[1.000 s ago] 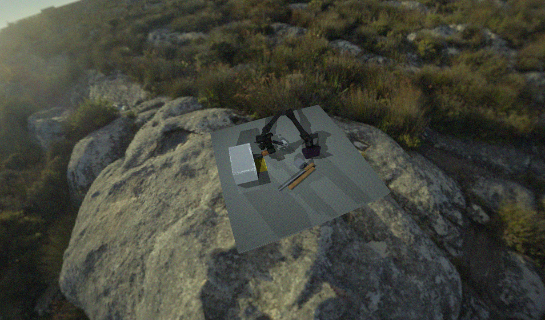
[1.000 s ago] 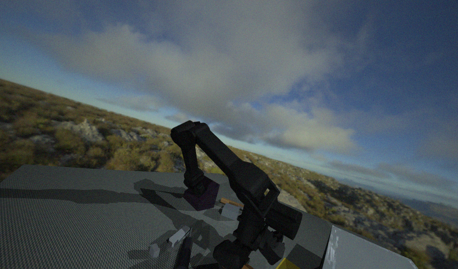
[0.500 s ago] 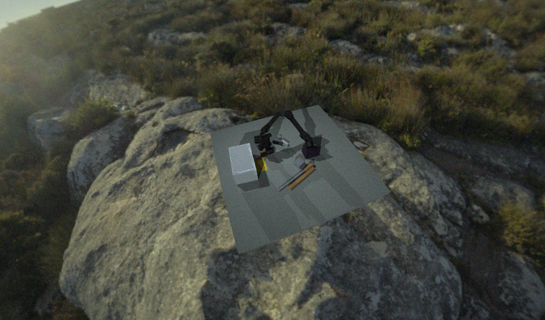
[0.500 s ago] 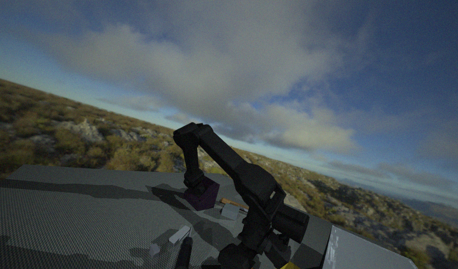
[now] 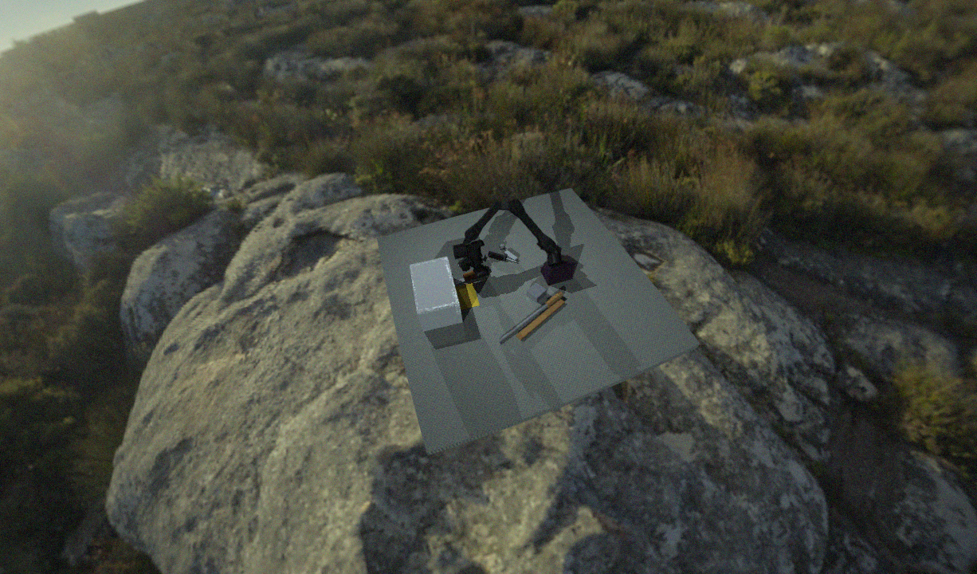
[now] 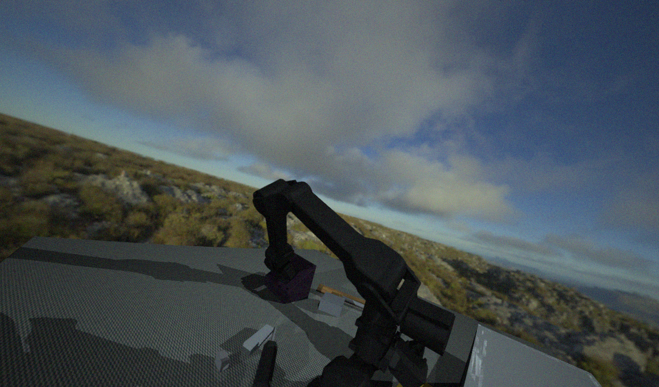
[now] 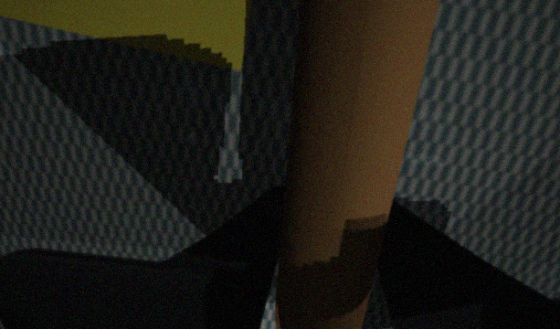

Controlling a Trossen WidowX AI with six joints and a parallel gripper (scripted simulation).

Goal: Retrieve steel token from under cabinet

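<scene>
The grey bar is 210 mm behind my gripper tip and 50 mm to the right of it. Also, from my gripper tip: grey block (240 mm to the left, 220 mm behind); then small grey cube (200 mm behind, 140 mm to the right); then wooden stick (380 mm to the left, 170 mm behind, 10 mm below).
</scene>
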